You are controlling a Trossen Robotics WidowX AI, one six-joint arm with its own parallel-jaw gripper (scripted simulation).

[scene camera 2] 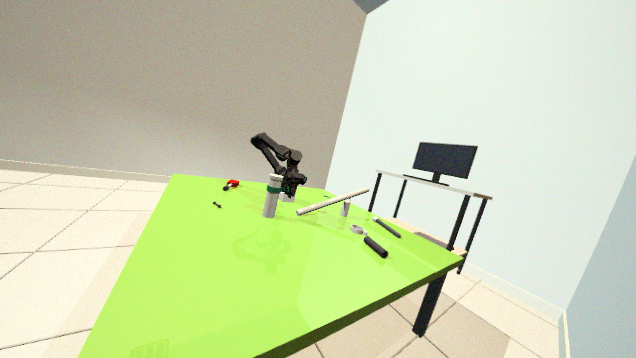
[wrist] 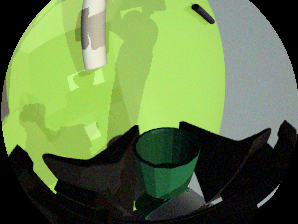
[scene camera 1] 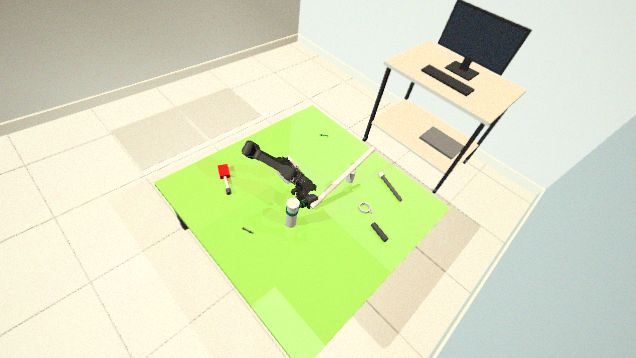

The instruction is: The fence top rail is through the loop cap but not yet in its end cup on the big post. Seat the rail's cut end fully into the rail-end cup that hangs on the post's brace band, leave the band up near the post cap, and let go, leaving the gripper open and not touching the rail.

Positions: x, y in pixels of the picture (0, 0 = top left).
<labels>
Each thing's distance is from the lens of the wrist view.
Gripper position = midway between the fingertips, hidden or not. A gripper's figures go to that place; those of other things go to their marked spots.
my gripper (wrist: 159, 128): 10 cm
green rail-end cup (wrist: 165, 157): 10 cm
</labels>
